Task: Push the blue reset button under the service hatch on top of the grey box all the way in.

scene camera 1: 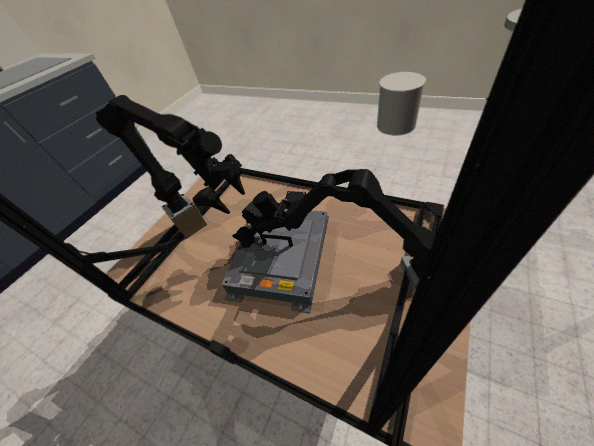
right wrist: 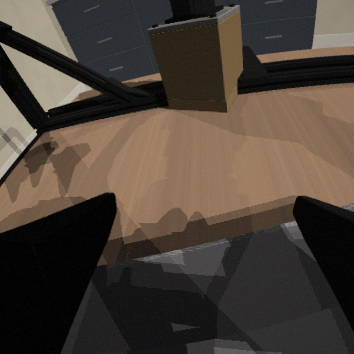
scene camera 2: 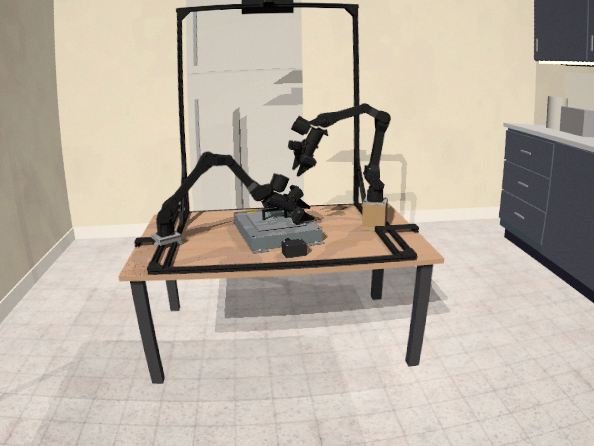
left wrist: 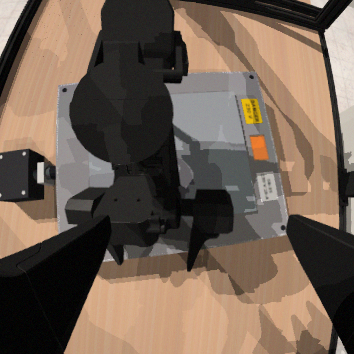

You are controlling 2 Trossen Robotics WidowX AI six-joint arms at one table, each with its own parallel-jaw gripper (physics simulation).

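Observation:
The grey box [scene camera 1: 318, 250] [scene camera 2: 270, 243] [left wrist: 281, 217] lies flat mid-table. Its service hatch [scene camera 1: 295, 265] [left wrist: 210, 117] appears closed and flat, with a black handle [scene camera 1: 277, 237] standing on it. The blue button does not show in any view. My right gripper [scene camera 1: 248, 239] [scene camera 2: 308, 212] [left wrist: 153, 266] [right wrist: 206, 203] is open and empty, low over the box's edge on the side of the left arm, tilted and beyond the handle. My left gripper [scene camera 1: 236, 202] [scene camera 2: 298, 172] is open and empty, high above the table beside the box. The right arm hides part of the hatch.
A small black block [scene camera 1: 296, 195] [scene camera 2: 294, 247] [left wrist: 20, 175] stands close to one end of the box. White, orange [scene camera 1: 266, 283] [left wrist: 259, 147] and yellow labels mark the other end. A tan block [scene camera 1: 188, 220] [scene camera 2: 374, 215] [right wrist: 192, 65] carries the left arm. Black frame rails border the table.

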